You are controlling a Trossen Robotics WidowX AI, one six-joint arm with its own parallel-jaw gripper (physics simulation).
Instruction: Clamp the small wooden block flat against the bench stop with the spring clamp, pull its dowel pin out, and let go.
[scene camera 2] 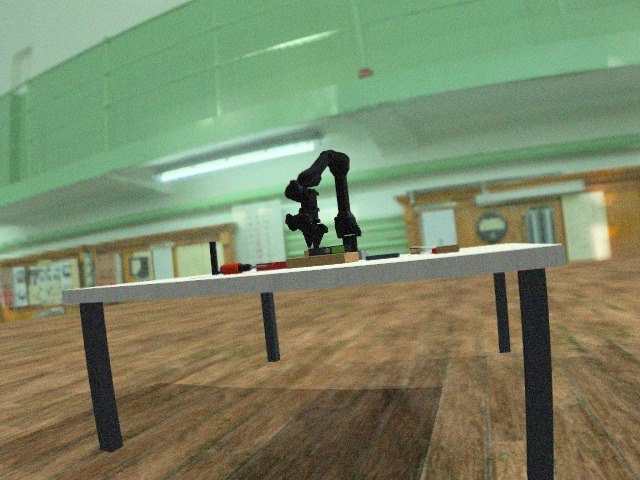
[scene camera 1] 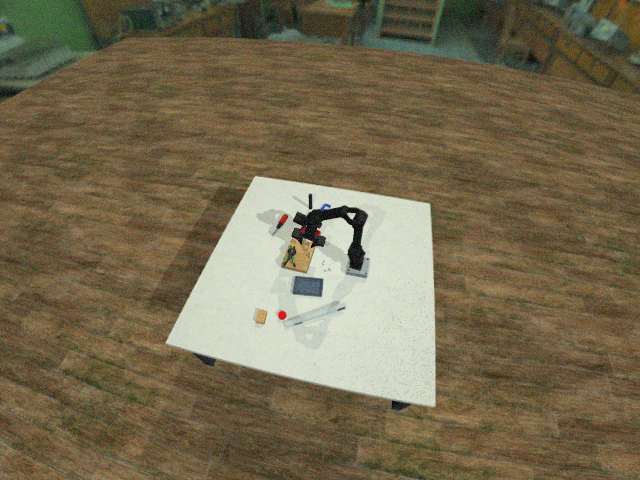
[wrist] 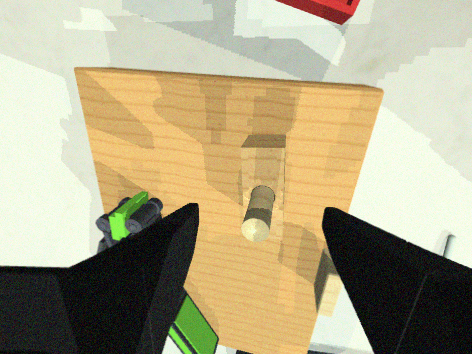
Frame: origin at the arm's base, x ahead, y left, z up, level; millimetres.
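Where they show: gripper, fingertip midpoint: (scene camera 1: pixel 306 246) (wrist: pixel 260 214); arm's base, origin of the base link: (scene camera 1: pixel 356 264).
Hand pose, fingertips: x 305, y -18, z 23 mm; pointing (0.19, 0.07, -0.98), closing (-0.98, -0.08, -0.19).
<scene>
Each offset is from my fingertips to the top centre of the thing. "pt": to the spot under its first point.
The small wooden block @(dy -8, dx +1, dz -3 mm) (wrist: pixel 263 165) lies on the wooden board @(dy +47, dx +29, dz -24 mm) (scene camera 1: pixel 295 267) (scene camera 2: pixel 323 260) (wrist: pixel 330 140). Its dowel pin @(dy -8, dx +1, dz +22 mm) (wrist: pixel 256 227) stands up out of it, with its round end towards the wrist camera. My gripper (scene camera 1: pixel 307 243) (scene camera 2: pixel 313 244) (wrist: pixel 260 214) is open above the board; in the wrist view the pin shows between the fingers, which hold nothing. The green and black spring clamp @(dy +90, dx +52, dz +1 mm) (scene camera 1: pixel 291 255) (scene camera 2: pixel 336 249) (wrist: pixel 129 217) lies on the board's left side in the wrist view, partly hidden by the left finger. A pale wooden piece @(pt dy +43, dx -42, dz -4 mm) (wrist: pixel 329 295) at the board's right edge may be the bench stop; the right finger partly covers it.
A red box @(dy -134, dx +28, dz -32 mm) (wrist: pixel 325 9) (scene camera 2: pixel 271 266) lies beyond the board. A screwdriver @(dy -130, dx +226, dz -24 mm) (scene camera 1: pixel 282 221) (scene camera 2: pixel 235 268), a blue object @(dy -380, dx -3, dz -44 mm) (scene camera 1: pixel 325 207) and a black upright post @(dy -354, dx +94, dz +63 mm) (scene camera 1: pixel 310 201) (scene camera 2: pixel 213 258) are nearby. A dark tray @(dy +219, dx -88, dz -43 mm) (scene camera 1: pixel 308 286), a long silver bar @(dy +367, dx -178, dz -27 mm) (scene camera 1: pixel 315 313), a red disc @(dy +420, dx -17, dz -40 mm) (scene camera 1: pixel 281 315) and another wooden block @(dy +464, dx +78, dz -35 mm) (scene camera 1: pixel 261 316) lie opposite.
</scene>
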